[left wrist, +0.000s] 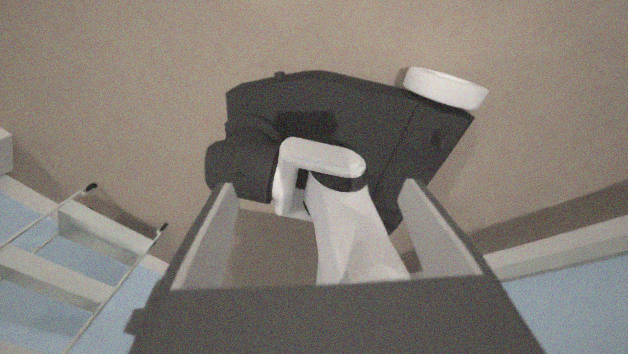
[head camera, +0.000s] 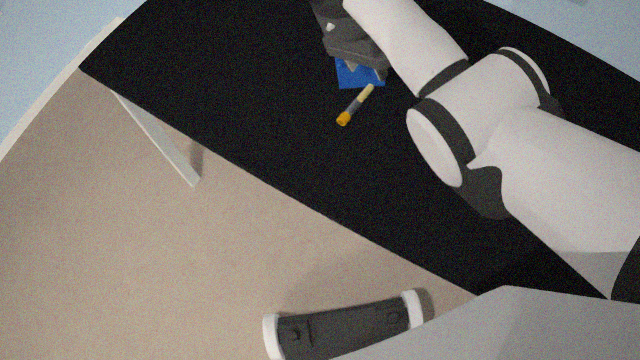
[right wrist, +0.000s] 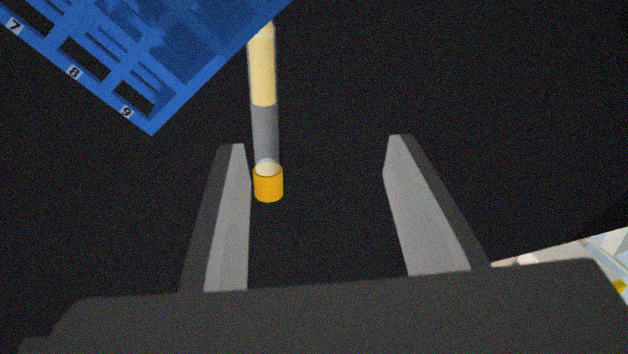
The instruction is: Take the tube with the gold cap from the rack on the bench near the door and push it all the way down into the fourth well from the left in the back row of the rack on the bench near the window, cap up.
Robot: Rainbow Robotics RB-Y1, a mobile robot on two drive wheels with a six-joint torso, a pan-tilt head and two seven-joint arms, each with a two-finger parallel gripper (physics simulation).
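Frame: origin at the robot's base, x ahead, y left, z up, level; metres.
Seen in the pictures: left gripper, fingertip midpoint: point(left wrist: 320, 191); right gripper, fingertip midpoint: point(head camera: 368, 72) point(right wrist: 317, 159); robot's base, origin of the base link: point(head camera: 343, 328).
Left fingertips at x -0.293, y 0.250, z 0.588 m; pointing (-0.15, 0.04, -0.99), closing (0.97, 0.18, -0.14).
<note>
Offsets run from my left fingertips to a thing's middle. Level surfaces: height alone.
The tube with the gold cap {dx +0.673, dy -0.351, dz +0.336 m} point(head camera: 356, 105) point(right wrist: 265, 115) lies on its side on the black bench {dz +0.327 m} point(head camera: 225, 115) point(right wrist: 450, 75), outside the blue rack {dx +0.815, dy -0.378, dz +0.356 m} point(head camera: 347, 81) point(right wrist: 162, 115). Its rounded end is close to the rack's edge, and its cap points away from the rack. My right gripper point(head camera: 366, 70) point(right wrist: 317, 159) is partly open and empty above the bench. In the right wrist view the cap shows between the fingers, nearer the left one in the picture. My left gripper point(left wrist: 320, 191) is open and empty, away from the bench. The rack near the window is not recognisable here.
The rack's wells numbered 7, 8 and 9 show in the right wrist view. The robot's dark wheeled base point(head camera: 355, 325) point(left wrist: 350, 110) stands on the tan floor {dz -0.587 m} point(head camera: 175, 250). A pale bar point(head camera: 160, 140) sticks out from the bench edge. Pale shelving point(left wrist: 100, 225) shows in the left wrist view.
</note>
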